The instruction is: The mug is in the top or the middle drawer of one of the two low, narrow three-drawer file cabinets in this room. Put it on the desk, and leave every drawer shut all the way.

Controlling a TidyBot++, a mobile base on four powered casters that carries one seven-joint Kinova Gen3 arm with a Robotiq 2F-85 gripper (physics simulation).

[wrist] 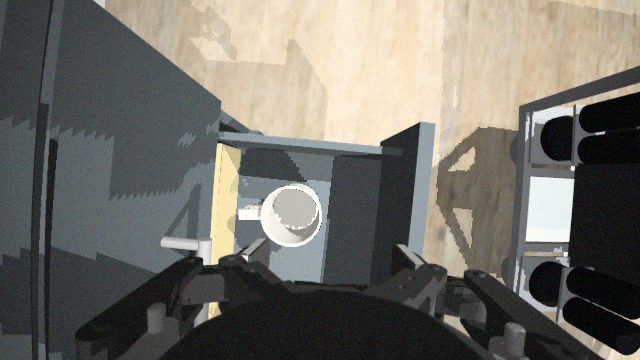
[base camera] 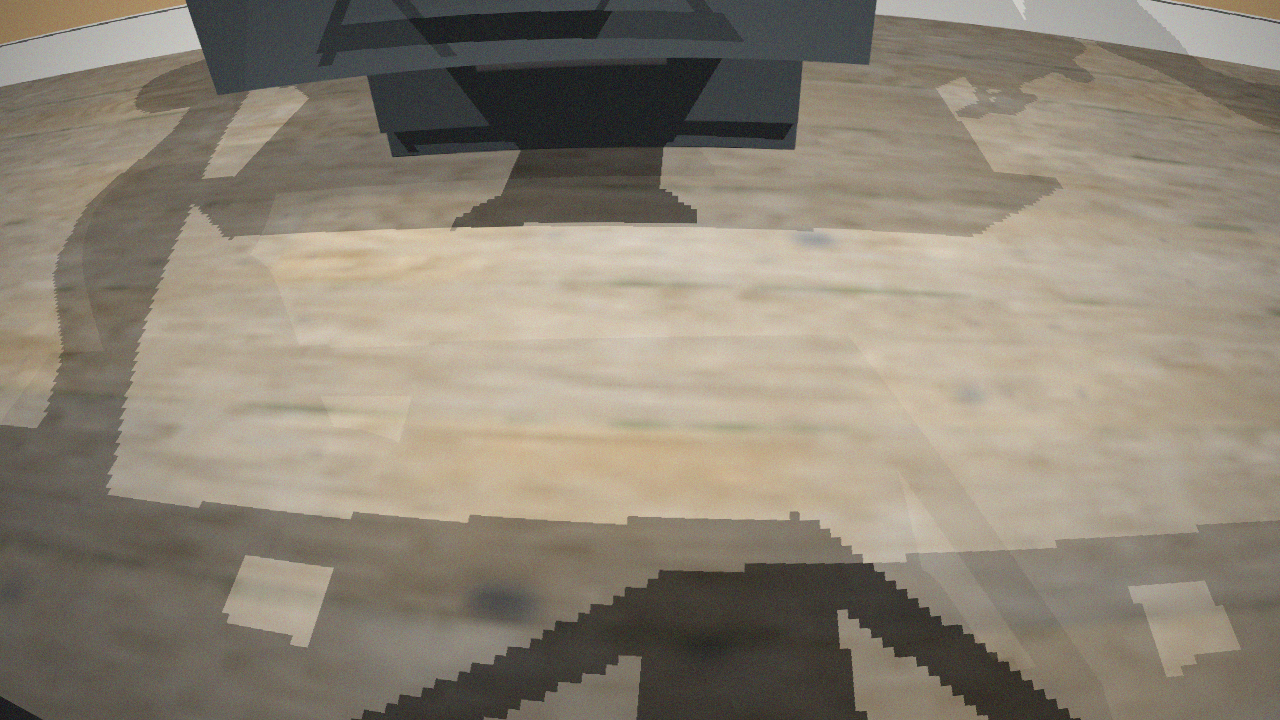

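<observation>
A white mug (wrist: 292, 215) stands upright in the open drawer (wrist: 351, 215) of a dark grey file cabinet (wrist: 135, 100) (base camera: 760, 98); its handle points to the cabinet. A closed drawer's bar handle (wrist: 180, 243) sits above the open one, which looks like the middle drawer. My gripper (wrist: 330, 255) is open and empty, over the drawer. In the wrist view its fingertips are just below the mug, one towards the cabinet and one by the drawer front (wrist: 422, 190); their height above the mug is hard to tell. The desk does not show.
My mobile base (wrist: 521, 200) is at the right of the wrist view, beyond a strip of wooden floor (wrist: 380, 60) (base camera: 626, 376) from the drawer front. A white skirting board (base camera: 89, 53) runs along the wall behind the cabinet. Shadows of the arm and cabinet fall on the floor.
</observation>
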